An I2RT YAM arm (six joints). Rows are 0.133 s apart.
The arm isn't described. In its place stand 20 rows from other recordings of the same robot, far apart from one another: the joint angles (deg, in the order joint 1, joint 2, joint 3, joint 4, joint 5, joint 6), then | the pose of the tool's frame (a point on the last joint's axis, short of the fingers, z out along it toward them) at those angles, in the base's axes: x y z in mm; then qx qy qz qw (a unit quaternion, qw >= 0).
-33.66 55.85 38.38 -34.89 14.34 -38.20 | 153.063 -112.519 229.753 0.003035 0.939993 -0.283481 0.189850
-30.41 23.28 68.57 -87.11 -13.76 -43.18 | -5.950 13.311 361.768 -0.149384 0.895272 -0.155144 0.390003
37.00 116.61 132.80 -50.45 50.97 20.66 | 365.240 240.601 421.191 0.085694 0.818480 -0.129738 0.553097
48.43 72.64 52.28 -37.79 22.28 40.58 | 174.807 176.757 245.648 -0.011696 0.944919 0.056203 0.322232
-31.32 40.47 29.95 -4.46 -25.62 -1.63 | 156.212 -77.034 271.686 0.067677 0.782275 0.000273 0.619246
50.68 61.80 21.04 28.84 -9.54 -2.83 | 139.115 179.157 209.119 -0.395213 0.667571 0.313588 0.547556
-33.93 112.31 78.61 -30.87 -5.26 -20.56 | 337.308 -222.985 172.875 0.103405 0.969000 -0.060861 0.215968
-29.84 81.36 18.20 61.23 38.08 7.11 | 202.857 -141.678 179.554 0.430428 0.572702 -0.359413 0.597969
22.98 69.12 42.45 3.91 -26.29 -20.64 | 241.902 119.709 262.836 -0.418180 0.706083 0.200346 0.535195
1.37 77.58 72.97 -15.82 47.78 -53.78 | 304.554 -19.088 377.257 -0.142818 0.772583 -0.528765 0.321133
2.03 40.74 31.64 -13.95 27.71 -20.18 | 168.951 -10.576 264.978 -0.026375 0.820134 -0.281711 0.497317
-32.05 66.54 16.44 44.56 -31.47 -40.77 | 197.992 -102.032 196.135 -0.235923 0.696786 -0.222383 0.639825
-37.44 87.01 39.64 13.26 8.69 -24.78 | 240.254 -190.728 176.289 0.132406 0.871574 -0.298736 0.365491
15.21 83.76 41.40 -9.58 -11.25 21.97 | 268.286 80.140 169.439 0.023563 0.941044 0.191272 0.278023
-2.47 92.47 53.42 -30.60 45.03 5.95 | 292.568 -37.830 176.532 0.134213 0.901831 -0.371774 0.174560
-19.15 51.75 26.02 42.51 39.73 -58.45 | 181.823 -87.227 297.782 0.068273 0.619940 -0.630985 0.461380
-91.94 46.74 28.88 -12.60 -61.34 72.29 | 25.493 -170.137 241.560 0.704802 0.353300 0.363405 0.496357
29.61 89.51 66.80 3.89 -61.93 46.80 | 291.215 201.632 308.978 -0.191863 0.734226 0.637427 0.133372
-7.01 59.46 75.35 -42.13 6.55 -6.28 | 201.143 -28.824 417.309 0.035572 0.847560 -0.109200 0.518124
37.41 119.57 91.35 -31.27 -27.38 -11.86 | 346.022 285.261 189.146 -0.447327 0.826082 0.279205 0.198823
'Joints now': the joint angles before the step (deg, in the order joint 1, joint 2, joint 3, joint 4, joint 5, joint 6). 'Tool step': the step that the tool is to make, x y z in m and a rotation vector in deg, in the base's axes. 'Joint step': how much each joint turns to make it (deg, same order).
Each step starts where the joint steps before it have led.
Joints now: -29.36, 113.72, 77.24, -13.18, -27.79, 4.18
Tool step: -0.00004, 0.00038, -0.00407, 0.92, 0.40, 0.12
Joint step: 0.00, 0.45, -0.19, 0.00, -0.54, 0.34
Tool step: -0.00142, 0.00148, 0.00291, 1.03, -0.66, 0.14
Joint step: 0.00, -0.66, -0.43, 0.22, -1.02, 0.78
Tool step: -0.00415, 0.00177, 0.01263, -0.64, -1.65, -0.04
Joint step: -0.08, -2.26, -0.68, 0.25, -0.22, 0.15
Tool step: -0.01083, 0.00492, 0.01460, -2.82, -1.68, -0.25
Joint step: -0.04, -4.02, -2.59, 0.89, 1.33, -1.10
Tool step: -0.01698, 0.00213, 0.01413, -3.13, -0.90, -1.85
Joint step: -0.76, -4.77, -3.21, 0.35, 2.37, -0.94
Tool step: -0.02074, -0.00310, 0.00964, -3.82, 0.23, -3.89
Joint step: -1.66, -4.54, -3.40, 0.21, 3.95, -1.04
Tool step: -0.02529, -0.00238, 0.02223, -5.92, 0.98, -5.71
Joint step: -1.86, -6.22, -1.97, -2.40, 6.53, -1.65
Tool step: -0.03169, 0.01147, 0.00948, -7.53, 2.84, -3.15
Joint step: -0.69, -7.99, -5.63, -1.42, 6.93, -4.49
